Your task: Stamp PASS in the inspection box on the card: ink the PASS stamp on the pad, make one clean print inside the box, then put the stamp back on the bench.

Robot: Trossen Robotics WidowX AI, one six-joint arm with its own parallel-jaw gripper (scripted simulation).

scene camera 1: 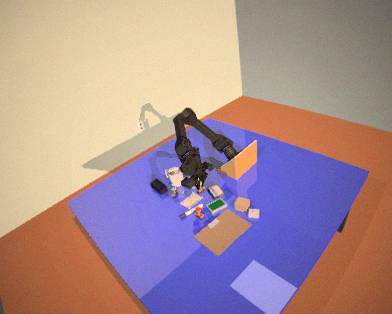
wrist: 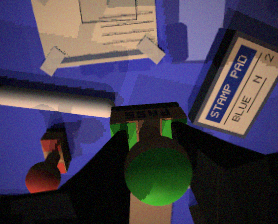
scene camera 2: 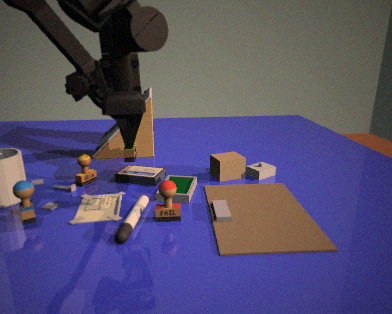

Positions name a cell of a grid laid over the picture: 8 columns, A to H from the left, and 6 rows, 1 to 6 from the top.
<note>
In view: the gripper (scene camera 2: C3), a red-knobbed stamp (scene camera 2: D5), a box (scene camera 2: E4), a brown board (scene camera 2: F5) and an inspection card (scene camera 2: B4).
The red-knobbed stamp shows as well in the wrist view (wrist: B5). The brown board shows as well in scene camera 1 (scene camera 1: E5). The gripper is seen too in the wrist view (wrist: E4).
</note>
